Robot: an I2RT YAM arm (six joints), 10 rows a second.
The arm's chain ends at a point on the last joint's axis. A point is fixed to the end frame.
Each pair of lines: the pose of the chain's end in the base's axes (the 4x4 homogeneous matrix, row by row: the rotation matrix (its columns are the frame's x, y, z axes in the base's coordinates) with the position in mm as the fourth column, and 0 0 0 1 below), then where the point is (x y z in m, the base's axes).
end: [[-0.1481, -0.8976, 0.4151, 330.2], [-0.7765, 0.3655, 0.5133, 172.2], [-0.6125, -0.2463, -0.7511, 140.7], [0, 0, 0, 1]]
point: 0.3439 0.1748 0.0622
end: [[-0.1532, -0.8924, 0.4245, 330.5], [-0.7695, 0.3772, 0.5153, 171.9], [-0.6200, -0.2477, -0.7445, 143.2], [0, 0, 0, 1]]
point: 0.3446 0.1751 0.0648
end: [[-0.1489, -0.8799, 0.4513, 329.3], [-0.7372, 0.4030, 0.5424, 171.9], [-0.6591, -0.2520, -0.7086, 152.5], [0, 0, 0, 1]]
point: 0.3455 0.1785 0.0747
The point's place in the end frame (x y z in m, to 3 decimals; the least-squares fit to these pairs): 0.044 0.008 0.066
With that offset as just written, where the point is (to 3 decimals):
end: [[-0.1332, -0.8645, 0.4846, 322.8], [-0.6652, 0.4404, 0.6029, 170.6], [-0.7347, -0.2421, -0.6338, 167.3], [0, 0, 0, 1]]
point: 0.342 0.185 0.091
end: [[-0.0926, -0.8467, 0.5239, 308.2], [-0.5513, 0.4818, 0.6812, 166.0], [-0.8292, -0.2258, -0.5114, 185.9], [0, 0, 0, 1]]
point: 0.332 0.191 0.114
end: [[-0.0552, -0.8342, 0.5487, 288.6], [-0.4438, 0.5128, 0.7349, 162.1], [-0.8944, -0.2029, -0.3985, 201.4], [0, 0, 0, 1]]
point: 0.316 0.195 0.134
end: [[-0.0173, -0.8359, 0.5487, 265.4], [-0.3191, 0.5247, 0.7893, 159.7], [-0.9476, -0.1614, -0.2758, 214.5], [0, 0, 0, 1]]
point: 0.294 0.202 0.153
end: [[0.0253, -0.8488, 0.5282, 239.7], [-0.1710, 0.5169, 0.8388, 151.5], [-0.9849, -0.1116, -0.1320, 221.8], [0, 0, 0, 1]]
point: 0.269 0.203 0.169
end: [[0.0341, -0.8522, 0.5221, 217.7], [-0.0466, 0.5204, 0.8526, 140.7], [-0.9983, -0.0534, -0.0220, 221.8], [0, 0, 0, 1]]
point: 0.247 0.199 0.176
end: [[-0.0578, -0.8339, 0.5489, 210.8], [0.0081, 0.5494, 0.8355, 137.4], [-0.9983, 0.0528, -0.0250, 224.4], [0, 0, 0, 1]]
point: 0.238 0.197 0.179
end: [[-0.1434, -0.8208, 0.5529, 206.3], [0.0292, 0.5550, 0.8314, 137.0], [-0.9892, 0.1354, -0.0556, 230.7], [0, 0, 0, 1]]
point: 0.230 0.198 0.185
